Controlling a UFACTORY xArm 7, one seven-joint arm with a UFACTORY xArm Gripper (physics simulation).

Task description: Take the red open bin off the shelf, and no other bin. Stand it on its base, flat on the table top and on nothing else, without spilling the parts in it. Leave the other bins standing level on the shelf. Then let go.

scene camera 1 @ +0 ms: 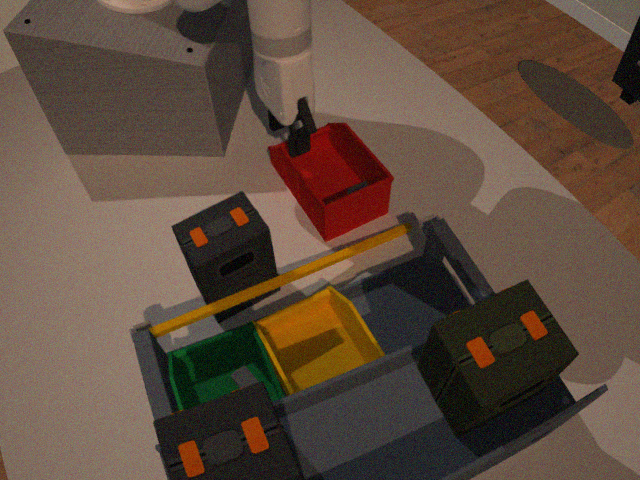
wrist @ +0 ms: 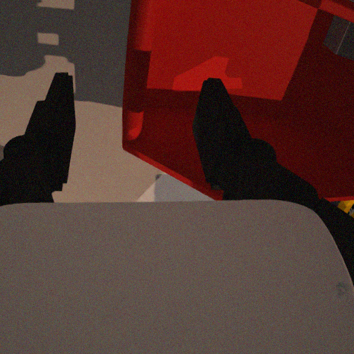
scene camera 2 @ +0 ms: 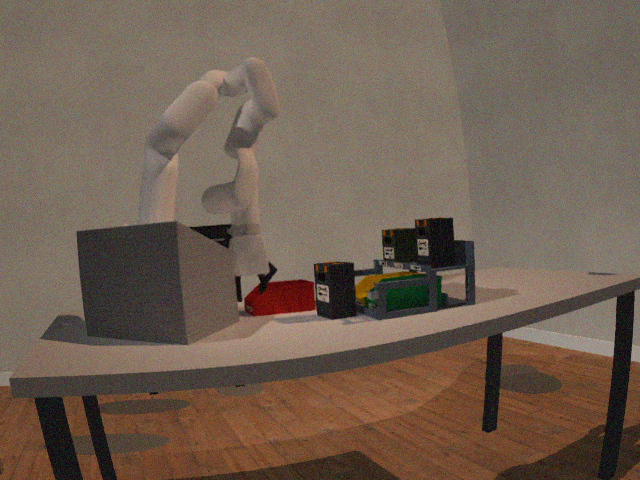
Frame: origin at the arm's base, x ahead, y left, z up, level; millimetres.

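Where they show: gripper, fingertip midpoint: [scene camera 1: 289, 139] [scene camera 2: 251, 300]; arm's base at its link origin: [scene camera 2: 153, 241].
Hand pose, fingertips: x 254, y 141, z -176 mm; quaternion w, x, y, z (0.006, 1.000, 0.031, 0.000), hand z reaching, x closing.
Note:
Each offset is from my fingertips to the top centre of the thing. "pt": to the spot under its first point. Level surfaces: height alone.
The red open bin {dx +79, dy +23, dz +37 mm} [scene camera 1: 356, 214] [scene camera 2: 284, 298] [wrist: 260, 50] stands upright on the table top {dz -38 mm} [scene camera 1: 62, 258] [scene camera 2: 289, 330], apart from the shelf [scene camera 1: 356, 434] [scene camera 2: 469, 281]. A grey part {dx +118, dy +55, dz -20 mm} [scene camera 1: 356, 187] [wrist: 341, 36] shows inside it. My gripper [scene camera 1: 287, 138] [scene camera 2: 251, 294] [wrist: 136, 99] is open at the bin's end wall nearest the arm. One finger is over the bin's inside, the other is outside, with gaps to the wall in the wrist view. The green bin {dx +338, dy -212, dz +43 mm} [scene camera 1: 211, 356] [scene camera 2: 408, 297] and yellow bin {dx +339, dy -105, dz +43 mm} [scene camera 1: 305, 315] [scene camera 2: 369, 281] stand side by side on the shelf, looking level.
A black case {dx +181, dy -154, dz +94 mm} [scene camera 1: 222, 248] [scene camera 2: 334, 291] stands on the table near the shelf's yellow bar {pt dx +214, dy -65, dz -4 mm} [scene camera 1: 310, 267]. Another black case {dx +431, dy -221, dz +186 mm} [scene camera 1: 222, 439] [scene camera 2: 438, 242] and a dark green case {dx +444, dy +9, dz +161 mm} [scene camera 1: 501, 351] [scene camera 2: 397, 242] stand on the upper shelf. A large grey block [scene camera 1: 134, 103] [scene camera 2: 134, 284] is beside the arm.

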